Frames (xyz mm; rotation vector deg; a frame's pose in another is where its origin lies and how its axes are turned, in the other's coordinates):
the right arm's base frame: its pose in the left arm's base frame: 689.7 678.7 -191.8 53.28 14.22 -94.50
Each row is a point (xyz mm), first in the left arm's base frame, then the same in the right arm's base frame.
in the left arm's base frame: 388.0 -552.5 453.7
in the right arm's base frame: 463.2 310.2 1308.7
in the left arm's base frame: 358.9 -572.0 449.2
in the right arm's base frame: 481.0 288.7 1330.4
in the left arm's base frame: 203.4 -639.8 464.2
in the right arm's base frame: 522.8 174.6 1449.6
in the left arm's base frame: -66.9 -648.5 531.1
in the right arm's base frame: 487.9 -45.0 1617.5
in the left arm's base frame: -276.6 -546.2 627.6
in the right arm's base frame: 350.8 -235.3 1710.9
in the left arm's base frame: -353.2 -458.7 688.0
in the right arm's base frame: 246.9 -312.5 1731.1
